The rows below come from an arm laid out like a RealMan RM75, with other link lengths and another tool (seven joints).
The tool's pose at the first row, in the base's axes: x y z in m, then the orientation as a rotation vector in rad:
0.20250 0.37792 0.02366 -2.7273 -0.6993 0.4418
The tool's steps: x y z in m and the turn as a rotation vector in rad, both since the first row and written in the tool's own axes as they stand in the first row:
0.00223 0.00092 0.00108 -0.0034 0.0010 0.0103
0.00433 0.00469 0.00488 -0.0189 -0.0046 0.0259
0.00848 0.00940 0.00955 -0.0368 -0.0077 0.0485
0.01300 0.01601 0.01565 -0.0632 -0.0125 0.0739
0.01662 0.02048 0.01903 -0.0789 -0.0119 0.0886
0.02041 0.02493 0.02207 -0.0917 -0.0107 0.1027
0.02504 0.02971 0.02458 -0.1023 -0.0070 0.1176
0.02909 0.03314 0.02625 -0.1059 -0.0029 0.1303
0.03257 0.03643 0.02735 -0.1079 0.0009 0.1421
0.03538 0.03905 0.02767 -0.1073 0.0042 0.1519
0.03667 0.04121 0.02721 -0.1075 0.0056 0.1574
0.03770 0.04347 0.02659 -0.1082 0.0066 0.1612
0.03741 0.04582 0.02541 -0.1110 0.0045 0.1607
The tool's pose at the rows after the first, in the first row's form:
0.20435 0.37849 0.02186 -2.7353 -0.6867 0.4420
0.20630 0.37714 0.01662 -2.7568 -0.6734 0.4497
0.21004 0.37622 0.00981 -2.7836 -0.6507 0.4550
0.21435 0.37417 0.00095 -2.8195 -0.6275 0.4614
0.21801 0.37292 -0.00449 -2.8407 -0.6131 0.4601
0.22193 0.37170 -0.00964 -2.8589 -0.5980 0.4585
0.22687 0.37053 -0.01462 -2.8753 -0.5803 0.4539
0.23107 0.37002 -0.01823 -2.8840 -0.5627 0.4499
0.23495 0.36923 -0.02115 -2.8908 -0.5459 0.4466
0.23827 0.36851 -0.02297 -2.8941 -0.5310 0.4441
0.24041 0.36726 -0.02359 -2.8965 -0.5229 0.4433
0.24243 0.36576 -0.02404 -2.8987 -0.5176 0.4425
0.24359 0.36340 -0.02373 -2.9011 -0.5198 0.4447

